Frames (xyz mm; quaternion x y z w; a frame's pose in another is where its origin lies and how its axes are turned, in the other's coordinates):
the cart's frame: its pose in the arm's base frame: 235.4 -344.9 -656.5 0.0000 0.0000 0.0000 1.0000
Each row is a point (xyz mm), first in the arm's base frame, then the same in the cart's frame.
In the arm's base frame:
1: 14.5 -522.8 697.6
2: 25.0 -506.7 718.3
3: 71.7 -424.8 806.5
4: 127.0 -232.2 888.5
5: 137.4 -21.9 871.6
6: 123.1 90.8 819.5
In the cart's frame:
1: -220.9 -177.9 1354.1
2: -210.4 -161.8 1374.8
3: -163.7 -79.9 1463.0
4: -108.4 112.7 1545.0
5: -98.0 323.0 1528.1
6: -112.3 435.7 1476.0

